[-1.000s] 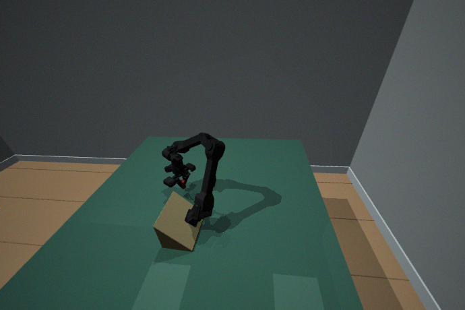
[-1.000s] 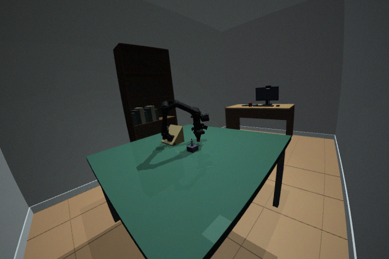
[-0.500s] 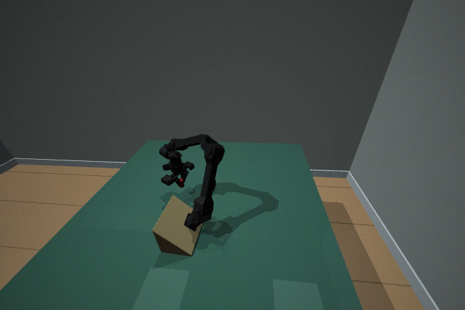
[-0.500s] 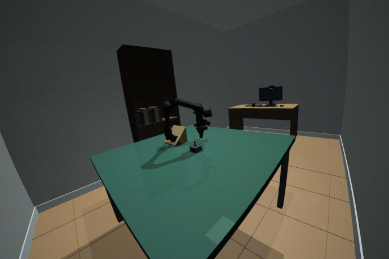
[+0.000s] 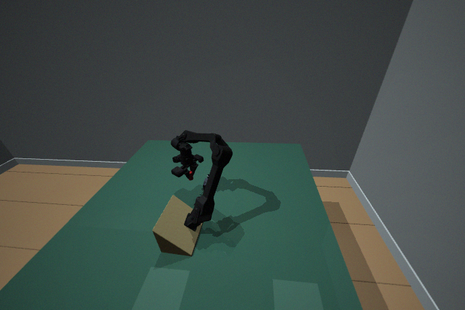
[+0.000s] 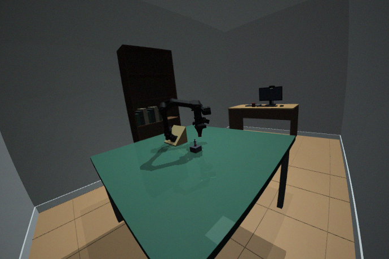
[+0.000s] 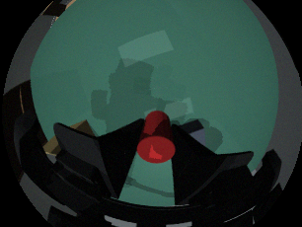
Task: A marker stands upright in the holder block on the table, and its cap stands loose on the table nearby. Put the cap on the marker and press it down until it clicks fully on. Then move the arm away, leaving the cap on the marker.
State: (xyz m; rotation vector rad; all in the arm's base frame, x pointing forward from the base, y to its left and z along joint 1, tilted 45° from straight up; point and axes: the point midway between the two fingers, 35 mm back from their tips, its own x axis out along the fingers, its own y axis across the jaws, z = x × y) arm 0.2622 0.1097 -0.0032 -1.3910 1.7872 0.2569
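My gripper tip is now 10 cm to the left of the dark holder block, 8 cm above it and 4 cm short of it. Round my gripper tip: red cap (1 cm above).
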